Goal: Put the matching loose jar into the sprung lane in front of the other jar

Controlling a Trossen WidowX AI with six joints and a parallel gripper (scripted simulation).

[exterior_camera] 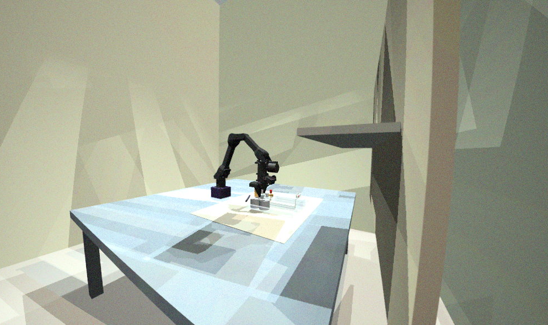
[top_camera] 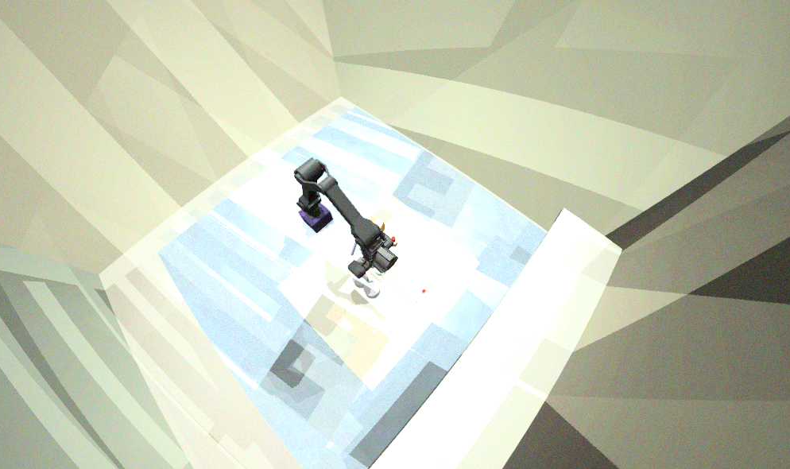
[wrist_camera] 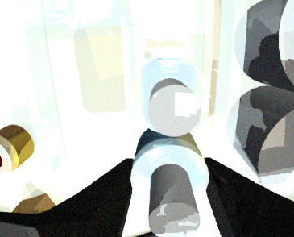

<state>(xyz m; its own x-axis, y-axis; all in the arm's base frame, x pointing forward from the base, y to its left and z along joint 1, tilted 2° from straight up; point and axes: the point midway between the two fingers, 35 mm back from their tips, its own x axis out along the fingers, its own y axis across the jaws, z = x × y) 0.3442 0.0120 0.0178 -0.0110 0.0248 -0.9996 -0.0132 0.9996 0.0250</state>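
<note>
My gripper tip is now 50 mm short of the white mat, 50 mm above it and 10 mm to the left of it. The rest, counted from my gripper tip: pusher lane (140 mm ahead, 30 mm to the left, 30 mm below).
</note>
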